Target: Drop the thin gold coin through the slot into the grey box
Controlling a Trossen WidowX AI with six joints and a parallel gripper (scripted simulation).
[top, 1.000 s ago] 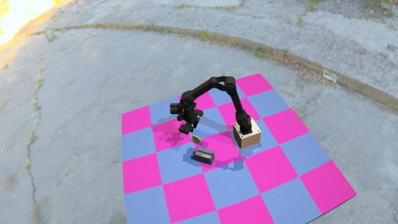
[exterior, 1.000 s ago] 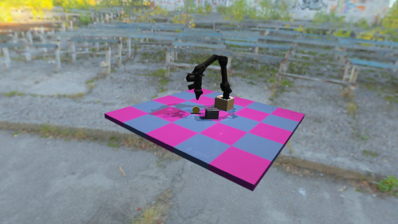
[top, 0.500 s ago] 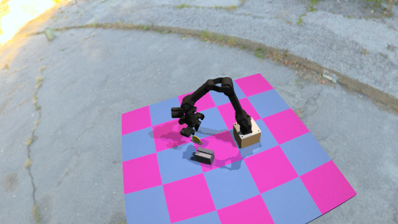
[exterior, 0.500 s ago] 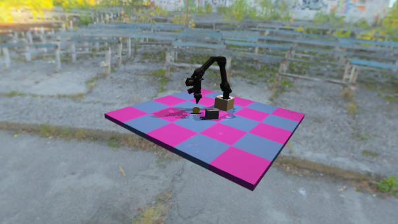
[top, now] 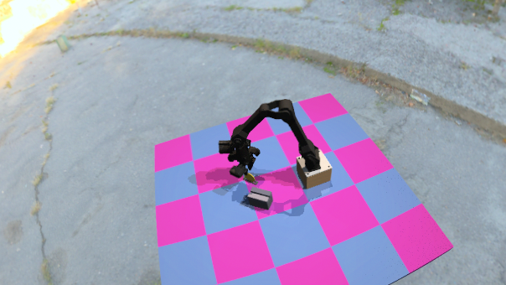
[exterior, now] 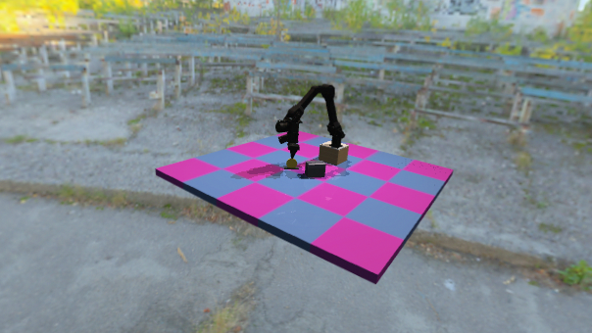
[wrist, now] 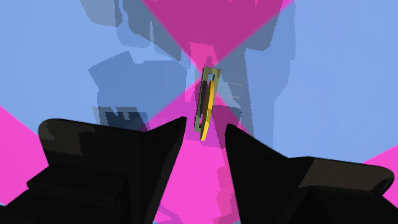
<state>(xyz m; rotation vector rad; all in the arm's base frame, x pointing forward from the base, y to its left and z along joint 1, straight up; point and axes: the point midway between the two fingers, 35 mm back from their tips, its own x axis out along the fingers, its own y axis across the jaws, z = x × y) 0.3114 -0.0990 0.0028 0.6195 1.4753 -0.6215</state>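
Right now my gripper tip is 4 cm above the gold coin.
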